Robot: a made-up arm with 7 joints. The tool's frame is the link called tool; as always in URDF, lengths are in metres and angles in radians. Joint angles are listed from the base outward.
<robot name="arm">
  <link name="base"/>
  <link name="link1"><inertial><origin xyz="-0.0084 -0.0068 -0.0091"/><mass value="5.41"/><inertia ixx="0.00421" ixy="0" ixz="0" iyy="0.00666" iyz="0.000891" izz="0.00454"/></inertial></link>
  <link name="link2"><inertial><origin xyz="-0.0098 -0.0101 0.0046"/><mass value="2.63"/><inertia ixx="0.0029" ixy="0" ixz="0" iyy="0.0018" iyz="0" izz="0.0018"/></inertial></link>
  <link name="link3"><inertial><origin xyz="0.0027 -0.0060 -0.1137"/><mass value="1.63"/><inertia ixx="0.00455" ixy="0" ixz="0.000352" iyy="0.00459" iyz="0" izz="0.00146"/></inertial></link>
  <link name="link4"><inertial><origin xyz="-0.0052 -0.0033 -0.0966"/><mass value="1.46"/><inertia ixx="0.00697" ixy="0" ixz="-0.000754" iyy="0.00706" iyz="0" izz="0.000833"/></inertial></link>
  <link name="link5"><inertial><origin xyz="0.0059 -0.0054 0.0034"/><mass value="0.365"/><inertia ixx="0.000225" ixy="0" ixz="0" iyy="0.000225" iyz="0" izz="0.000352"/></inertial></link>
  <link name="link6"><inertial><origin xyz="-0.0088 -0.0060 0.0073"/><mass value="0.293"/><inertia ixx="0.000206" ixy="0" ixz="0" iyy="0.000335" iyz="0" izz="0.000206"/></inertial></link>
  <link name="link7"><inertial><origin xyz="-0.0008 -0.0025 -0.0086"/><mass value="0.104"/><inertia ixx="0.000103" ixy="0" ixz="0" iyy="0.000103" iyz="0" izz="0.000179"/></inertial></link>
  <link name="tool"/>
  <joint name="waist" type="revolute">
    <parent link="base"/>
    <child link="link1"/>
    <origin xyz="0 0 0" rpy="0 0 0"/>
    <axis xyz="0 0.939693 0.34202"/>
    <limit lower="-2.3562" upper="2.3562"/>
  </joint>
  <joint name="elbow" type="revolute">
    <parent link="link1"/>
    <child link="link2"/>
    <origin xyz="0 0 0" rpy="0 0 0"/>
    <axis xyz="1 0 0"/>
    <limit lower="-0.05" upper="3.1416"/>
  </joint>
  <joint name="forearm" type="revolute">
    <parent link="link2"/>
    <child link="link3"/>
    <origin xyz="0 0 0" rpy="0 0 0"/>
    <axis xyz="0 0 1"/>
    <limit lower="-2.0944" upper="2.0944"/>
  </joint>
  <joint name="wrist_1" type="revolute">
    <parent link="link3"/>
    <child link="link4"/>
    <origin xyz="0.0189 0 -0.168" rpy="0 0 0"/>
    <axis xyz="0 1 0"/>
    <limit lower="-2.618" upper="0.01"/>
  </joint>
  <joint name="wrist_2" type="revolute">
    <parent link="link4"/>
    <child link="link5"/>
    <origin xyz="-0.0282 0 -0.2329" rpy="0 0 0"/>
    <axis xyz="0 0 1"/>
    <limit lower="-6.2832" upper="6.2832"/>
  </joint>
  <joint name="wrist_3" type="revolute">
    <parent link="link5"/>
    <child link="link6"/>
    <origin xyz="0 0 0" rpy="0 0 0"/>
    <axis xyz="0 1 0"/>
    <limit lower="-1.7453" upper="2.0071"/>
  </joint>
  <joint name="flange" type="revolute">
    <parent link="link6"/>
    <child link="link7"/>
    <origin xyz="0 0 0" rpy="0 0 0"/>
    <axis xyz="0 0 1"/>
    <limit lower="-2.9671" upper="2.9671"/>
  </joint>
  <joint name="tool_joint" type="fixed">
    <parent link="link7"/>
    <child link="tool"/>
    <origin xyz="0 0 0" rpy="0 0 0"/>
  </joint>
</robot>
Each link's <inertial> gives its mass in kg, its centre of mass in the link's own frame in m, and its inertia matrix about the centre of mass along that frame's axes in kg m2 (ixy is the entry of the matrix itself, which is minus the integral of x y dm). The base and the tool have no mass. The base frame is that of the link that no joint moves.
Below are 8 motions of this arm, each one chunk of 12 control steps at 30 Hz.
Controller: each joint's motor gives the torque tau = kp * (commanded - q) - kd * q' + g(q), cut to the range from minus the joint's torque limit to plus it. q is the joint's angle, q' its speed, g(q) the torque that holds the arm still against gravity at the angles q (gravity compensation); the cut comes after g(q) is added. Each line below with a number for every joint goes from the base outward.
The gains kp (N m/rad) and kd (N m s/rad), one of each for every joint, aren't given. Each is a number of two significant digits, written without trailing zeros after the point. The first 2 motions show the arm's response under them.
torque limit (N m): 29 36 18 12 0.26 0.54 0.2
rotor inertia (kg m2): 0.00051 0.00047 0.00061 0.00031 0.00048 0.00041 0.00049
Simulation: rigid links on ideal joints. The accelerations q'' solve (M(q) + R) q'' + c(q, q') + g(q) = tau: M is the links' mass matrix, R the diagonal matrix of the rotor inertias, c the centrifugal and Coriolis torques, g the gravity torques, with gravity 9.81 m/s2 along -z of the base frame. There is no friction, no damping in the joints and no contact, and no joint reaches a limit. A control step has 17 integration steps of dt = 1/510 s. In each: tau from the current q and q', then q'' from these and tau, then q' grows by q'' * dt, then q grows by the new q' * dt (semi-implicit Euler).
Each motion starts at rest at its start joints. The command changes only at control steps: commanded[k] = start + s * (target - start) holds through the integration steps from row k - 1 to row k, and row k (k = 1, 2, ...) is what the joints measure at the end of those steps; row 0 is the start. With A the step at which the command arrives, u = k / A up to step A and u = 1 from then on. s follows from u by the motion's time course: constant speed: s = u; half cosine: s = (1 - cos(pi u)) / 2; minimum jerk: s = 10 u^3 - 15 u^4 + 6 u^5; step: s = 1 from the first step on.
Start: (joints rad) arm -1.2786 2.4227 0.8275 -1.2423 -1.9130 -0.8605 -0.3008
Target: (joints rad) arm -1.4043 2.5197 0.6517 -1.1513 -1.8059 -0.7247 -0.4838
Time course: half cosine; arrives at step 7
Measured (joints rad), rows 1 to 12:
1: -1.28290 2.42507 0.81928 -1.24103 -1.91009 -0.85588 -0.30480
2: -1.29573 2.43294 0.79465 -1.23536 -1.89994 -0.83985 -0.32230
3: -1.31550 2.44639 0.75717 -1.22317 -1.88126 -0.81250 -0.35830
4: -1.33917 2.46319 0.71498 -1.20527 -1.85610 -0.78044 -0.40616
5: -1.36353 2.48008 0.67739 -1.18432 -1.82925 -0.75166 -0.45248
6: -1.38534 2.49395 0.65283 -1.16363 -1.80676 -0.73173 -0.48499
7: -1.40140 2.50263 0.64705 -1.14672 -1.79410 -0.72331 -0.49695
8: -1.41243 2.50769 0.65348 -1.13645 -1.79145 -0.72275 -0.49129
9: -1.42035 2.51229 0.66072 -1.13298 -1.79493 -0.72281 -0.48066
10: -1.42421 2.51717 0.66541 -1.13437 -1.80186 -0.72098 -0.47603
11: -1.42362 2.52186 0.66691 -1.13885 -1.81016 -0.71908 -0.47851
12: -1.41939 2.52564 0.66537 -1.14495 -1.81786 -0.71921 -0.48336
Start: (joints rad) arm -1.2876 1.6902 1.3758 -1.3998 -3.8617 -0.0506 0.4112
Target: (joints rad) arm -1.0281 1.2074 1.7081 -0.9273 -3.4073 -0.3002 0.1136
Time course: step
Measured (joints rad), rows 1 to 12:
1: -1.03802 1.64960 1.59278 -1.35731 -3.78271 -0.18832 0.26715
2: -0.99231 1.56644 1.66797 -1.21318 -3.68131 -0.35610 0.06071
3: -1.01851 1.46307 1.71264 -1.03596 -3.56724 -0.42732 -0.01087
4: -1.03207 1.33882 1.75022 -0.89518 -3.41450 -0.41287 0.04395
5: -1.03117 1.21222 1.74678 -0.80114 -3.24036 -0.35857 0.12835
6: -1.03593 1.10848 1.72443 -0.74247 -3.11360 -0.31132 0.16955
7: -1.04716 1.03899 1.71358 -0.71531 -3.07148 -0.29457 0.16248
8: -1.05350 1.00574 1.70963 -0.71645 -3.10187 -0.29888 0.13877
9: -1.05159 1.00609 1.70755 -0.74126 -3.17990 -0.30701 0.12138
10: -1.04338 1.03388 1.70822 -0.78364 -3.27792 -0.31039 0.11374
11: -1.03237 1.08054 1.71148 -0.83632 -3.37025 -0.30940 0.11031
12: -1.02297 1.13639 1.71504 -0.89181 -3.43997 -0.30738 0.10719
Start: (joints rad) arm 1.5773 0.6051 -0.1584 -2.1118 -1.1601 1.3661 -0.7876
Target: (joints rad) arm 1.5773 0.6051 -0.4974 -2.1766 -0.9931 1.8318 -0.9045
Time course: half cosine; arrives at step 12
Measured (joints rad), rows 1 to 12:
1: 1.57705 0.60566 -0.16012 -2.11192 -1.16046 1.36979 -0.78846
2: 1.57610 0.60745 -0.16801 -2.11269 -1.16174 1.38572 -0.79232
3: 1.57444 0.61004 -0.18670 -2.11502 -1.16302 1.41978 -0.80082
4: 1.57261 0.61216 -0.21824 -2.11972 -1.16078 1.47047 -0.81353
5: 1.57142 0.61269 -0.26149 -2.12691 -1.15009 1.53169 -0.82852
6: 1.57158 0.61127 -0.31262 -2.13599 -1.12733 1.59708 -0.84390
7: 1.57345 0.60834 -0.36634 -2.14600 -1.09254 1.66171 -0.85879
8: 1.57675 0.60483 -0.41721 -2.15591 -1.05010 1.72160 -0.87307
9: 1.58060 0.60169 -0.46061 -2.16491 -1.00731 1.77292 -0.88648
10: 1.58388 0.59948 -0.49325 -2.17231 -0.97179 1.81207 -0.89807
11: 1.58573 0.59829 -0.51319 -2.17765 -0.94902 1.83633 -0.90632
12: 1.58586 0.59790 -0.51974 -2.18056 -0.94106 1.84428 -0.90984

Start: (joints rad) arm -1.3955 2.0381 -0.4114 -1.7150 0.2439 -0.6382 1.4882
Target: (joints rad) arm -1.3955 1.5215 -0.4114 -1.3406 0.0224 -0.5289 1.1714
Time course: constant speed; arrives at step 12
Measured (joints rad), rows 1 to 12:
1: -1.39838 2.02422 -0.40566 -1.70430 0.23907 -0.63371 1.47654
2: -1.40437 1.99526 -0.39698 -1.67881 0.22798 -0.62513 1.44782
3: -1.40963 1.95925 -0.39026 -1.64332 0.21057 -0.61511 1.41256
4: -1.41183 1.92076 -0.38787 -1.60348 0.18661 -0.60426 1.38096
5: -1.41065 1.88075 -0.38975 -1.56357 0.15764 -0.59270 1.35493
6: -1.40700 1.83886 -0.39466 -1.52612 0.12716 -0.58129 1.33084
7: -1.40220 1.79486 -0.40098 -1.49209 0.09916 -0.57111 1.30543
8: -1.39744 1.74905 -0.40731 -1.46116 0.07648 -0.56246 1.27832
9: -1.39359 1.70219 -0.41259 -1.43235 0.05994 -0.55472 1.25095
10: -1.39114 1.65516 -0.41618 -1.40445 0.04838 -0.54699 1.22453
11: -1.39021 1.60876 -0.41784 -1.37645 0.03930 -0.53872 1.19908
12: -1.39064 1.56355 -0.41768 -1.34769 0.02973 -0.52990 1.17389

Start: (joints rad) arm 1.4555 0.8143 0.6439 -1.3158 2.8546 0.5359 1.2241
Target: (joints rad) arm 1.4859 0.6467 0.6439 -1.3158 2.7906 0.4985 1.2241
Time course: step
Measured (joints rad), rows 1 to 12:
1: 1.45449 0.77444 0.67492 -1.34260 2.82127 0.51402 1.22534
2: 1.46242 0.73236 0.68290 -1.35896 2.78170 0.48727 1.22304
3: 1.47391 0.70161 0.66325 -1.34909 2.75453 0.48201 1.21914
4: 1.48313 0.67354 0.63934 -1.32613 2.74380 0.49266 1.21770
5: 1.49085 0.64733 0.62295 -1.30346 2.75334 0.50300 1.21985
6: 1.49838 0.62648 0.61602 -1.28791 2.77995 0.50518 1.22418
7: 1.50473 0.61375 0.61705 -1.28024 2.81268 0.50217 1.22841
8: 1.50810 0.60966 0.62357 -1.27885 2.83901 0.49969 1.23089
9: 1.50761 0.61292 0.63267 -1.28233 2.85067 0.49977 1.23112
10: 1.50354 0.62114 0.64151 -1.28974 2.84573 0.50081 1.22952
11: 1.49685 0.63168 0.64808 -1.29995 2.82779 0.50081 1.22692
12: 1.48887 0.64219 0.65151 -1.31136 2.80360 0.49942 1.22419

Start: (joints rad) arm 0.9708 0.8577 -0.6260 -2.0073 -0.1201 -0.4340 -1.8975
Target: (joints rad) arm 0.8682 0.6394 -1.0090 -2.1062 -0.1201 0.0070 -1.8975
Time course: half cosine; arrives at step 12
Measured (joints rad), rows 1 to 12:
1: 0.96949 0.85746 -0.62830 -2.00694 -0.12085 -0.42952 -1.89762
2: 0.96442 0.85563 -0.63809 -2.00606 -0.12456 -0.41096 -1.89801
3: 0.95477 0.84971 -0.65958 -2.00601 -0.13315 -0.37361 -1.89861
4: 0.94199 0.83751 -0.69392 -2.00916 -0.14577 -0.32227 -1.89934
5: 0.92824 0.81808 -0.73999 -2.01714 -0.15845 -0.26538 -1.90016
6: 0.91526 0.79193 -0.79497 -2.03003 -0.16594 -0.20877 -1.90084
7: 0.90416 0.76080 -0.85459 -2.04661 -0.16402 -0.15458 -1.90091
8: 0.89536 0.72740 -0.91344 -2.06521 -0.15123 -0.10378 -1.89992
9: 0.88868 0.69491 -0.96574 -2.08416 -0.12950 -0.05845 -1.89784
10: 0.88354 0.66634 -1.00631 -2.10186 -0.10354 -0.02198 -1.89516
11: 0.87937 0.64401 -1.03143 -2.11663 -0.07930 0.00192 -1.89272
12: 0.87611 0.62942 -1.03936 -2.12681 -0.06213 0.01050 -1.89127

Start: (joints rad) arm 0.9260 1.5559 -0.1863 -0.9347 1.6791 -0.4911 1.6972
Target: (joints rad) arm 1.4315 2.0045 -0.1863 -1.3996 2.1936 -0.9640 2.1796
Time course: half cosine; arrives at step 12
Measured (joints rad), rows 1 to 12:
1: 0.93216 1.55891 -0.18555 -0.93986 1.68329 -0.49663 1.70094
2: 0.95375 1.57038 -0.18469 -0.95785 1.69978 -0.51756 1.71715
3: 0.99306 1.59298 -0.18534 -0.98987 1.73295 -0.55685 1.75189
4: 1.04703 1.62641 -0.18749 -1.03259 1.78201 -0.60948 1.80364
5: 1.11085 1.66932 -0.19037 -1.08225 1.84363 -0.66875 1.86612
6: 1.17901 1.71962 -0.19318 -1.13598 1.91298 -0.73001 1.93262
7: 1.24591 1.77441 -0.19510 -1.19182 1.98441 -0.79053 1.99803
8: 1.30662 1.83016 -0.19533 -1.24810 2.05239 -0.84767 2.05864
9: 1.35744 1.88304 -0.19341 -1.30264 2.11206 -0.89778 2.11120
10: 1.39585 1.92925 -0.18972 -1.35212 2.15932 -0.93652 2.15256
11: 1.42022 1.96536 -0.18544 -1.39222 2.19063 -0.96004 2.17985
12: 1.42942 1.98850 -0.18210 -1.41827 2.20320 -0.96631 2.19088

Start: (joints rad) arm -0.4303 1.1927 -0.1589 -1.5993 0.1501 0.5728 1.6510
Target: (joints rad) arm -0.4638 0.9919 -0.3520 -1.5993 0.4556 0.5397 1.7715
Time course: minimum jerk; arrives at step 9
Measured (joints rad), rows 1 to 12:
1: -0.43082 1.19236 -0.15952 -1.59891 0.15068 0.57267 1.65154
2: -0.43419 1.18974 -0.16376 -1.59659 0.15515 0.57167 1.65542
3: -0.44248 1.18130 -0.17583 -1.59173 0.17032 0.56838 1.66679
4: -0.45475 1.16385 -0.19851 -1.58630 0.20397 0.56183 1.68754
5: -0.46725 1.13631 -0.23197 -1.58339 0.26032 0.55263 1.71514
6: -0.47555 1.10024 -0.27345 -1.58500 0.33558 0.54280 1.74368
7: -0.47643 1.05973 -0.31748 -1.59123 0.41652 0.53496 1.76680
8: -0.46915 1.02065 -0.35704 -1.60059 0.48420 0.53125 1.78021
9: -0.45622 0.98902 -0.38605 -1.61010 0.52224 0.53210 1.78335
10: -0.44310 0.96847 -0.40199 -1.61543 0.52560 0.53560 1.77972
11: -0.43494 0.95924 -0.40525 -1.61380 0.50199 0.53864 1.77425
12: -0.43389 0.95936 -0.39782 -1.60620 0.46619 0.53947 1.77002

